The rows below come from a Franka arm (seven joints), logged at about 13 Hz.
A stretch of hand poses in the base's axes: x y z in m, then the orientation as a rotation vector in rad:
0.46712, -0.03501, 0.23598, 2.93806, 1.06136, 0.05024
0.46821, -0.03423, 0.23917, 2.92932, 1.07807, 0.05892
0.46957, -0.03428, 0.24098, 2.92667, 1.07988, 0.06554
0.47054, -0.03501, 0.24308, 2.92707, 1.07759, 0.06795
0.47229, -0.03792, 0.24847, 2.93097, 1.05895, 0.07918
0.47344, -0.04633, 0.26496, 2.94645, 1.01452, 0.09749
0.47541, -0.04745, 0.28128, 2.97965, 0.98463, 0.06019
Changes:
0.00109, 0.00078, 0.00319, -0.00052, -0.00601, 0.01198
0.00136, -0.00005, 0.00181, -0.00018, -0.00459, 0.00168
0.00097, -0.00073, 0.00210, 0.00023, -0.00158, -0.00146
0.00175, -0.00291, 0.00539, 0.00049, -0.00768, -0.01206
0.00115, -0.00841, 0.01649, 0.00515, -0.01102, -0.03002
0.00197, -0.00112, 0.01632, 0.01277, 0.02966, -0.02452

